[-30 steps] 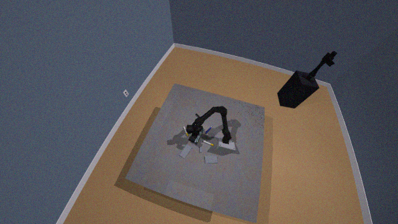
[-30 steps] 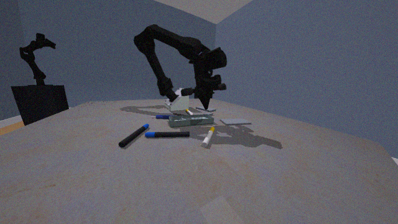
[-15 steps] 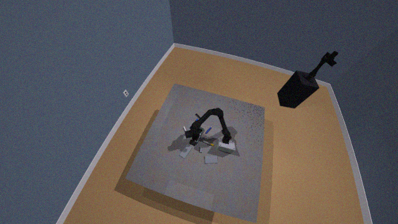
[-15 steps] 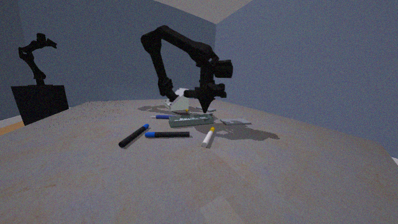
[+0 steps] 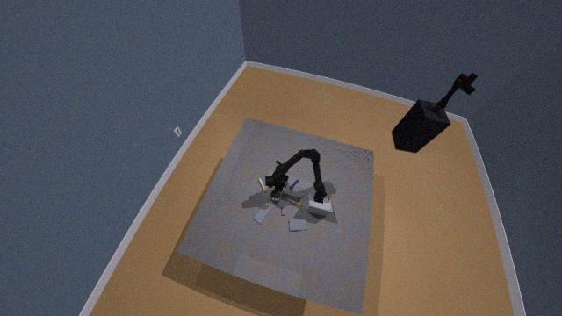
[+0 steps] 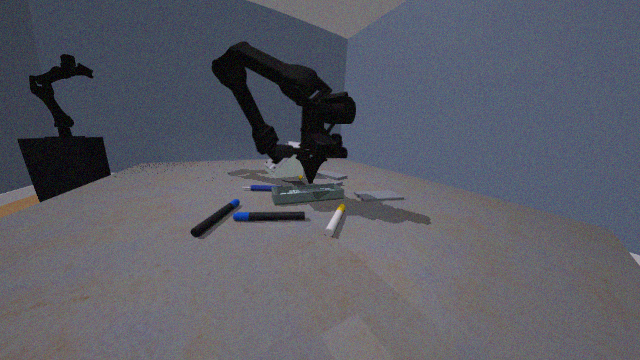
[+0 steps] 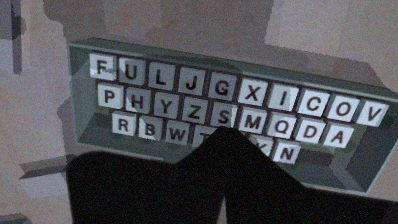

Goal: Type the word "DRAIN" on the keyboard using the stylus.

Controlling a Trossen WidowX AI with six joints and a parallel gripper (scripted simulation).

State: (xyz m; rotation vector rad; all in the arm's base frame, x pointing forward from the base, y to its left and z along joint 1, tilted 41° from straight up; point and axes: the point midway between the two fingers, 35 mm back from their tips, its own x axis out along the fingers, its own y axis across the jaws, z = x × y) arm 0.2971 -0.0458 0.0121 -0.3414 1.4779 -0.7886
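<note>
Right now the stylus is 13 cm behind my gripper tip, 11 cm to the right of it and 3 cm below it. From my gripper tip the other things lie so: stylus tip 14 cm behind, 14 cm to the right, 3 cm below; flat grey pad 10 cm ahead, 19 cm to the left, 4 cm below.
</note>
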